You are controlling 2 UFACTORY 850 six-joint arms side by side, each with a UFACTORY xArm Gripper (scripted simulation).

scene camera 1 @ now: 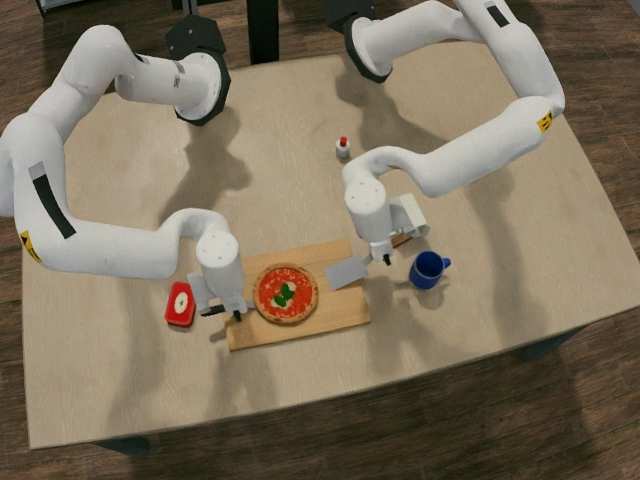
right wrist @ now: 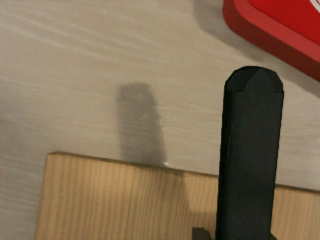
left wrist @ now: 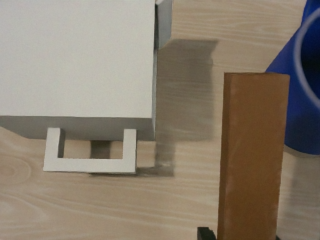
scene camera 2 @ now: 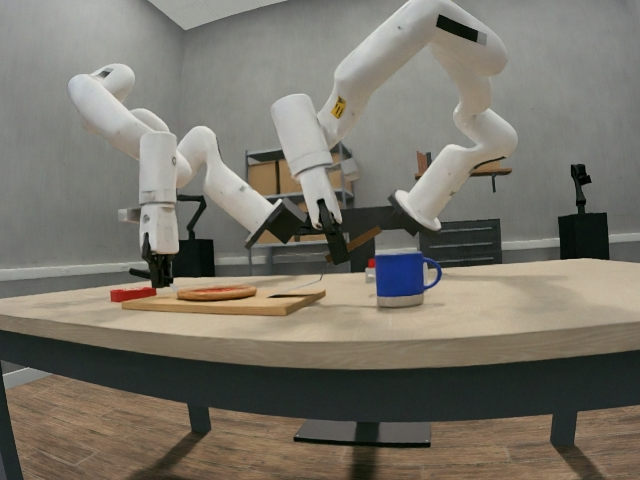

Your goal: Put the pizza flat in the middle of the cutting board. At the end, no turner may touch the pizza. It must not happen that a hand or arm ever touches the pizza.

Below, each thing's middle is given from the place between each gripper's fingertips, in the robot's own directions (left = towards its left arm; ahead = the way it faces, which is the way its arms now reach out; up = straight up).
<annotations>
Now: right hand (scene camera 2: pixel 161 287) 130 mm to the right of the pizza (scene camera 1: pixel 285 293) and 30 mm above it. Round my right hand: white mug (left wrist: pixel 78 77) (490 mm to the left, 100 mm behind, 20 mm below); cutting board (scene camera 1: pixel 345 307) (150 mm to the left, 50 mm below, 10 mm behind); brown-handled turner (scene camera 1: pixel 351 269) (350 mm to the left, 10 mm behind, 10 mm above).
I see the brown-handled turner 30 mm to the right of my left hand (scene camera 2: pixel 343 262) and 30 mm below it. Round my left hand: white mug (100 mm to the left, 90 mm behind, 60 mm below); pizza (250 mm to the right, 70 mm below, 10 mm ahead); cutting board (240 mm to the right, 90 mm below).
</annotations>
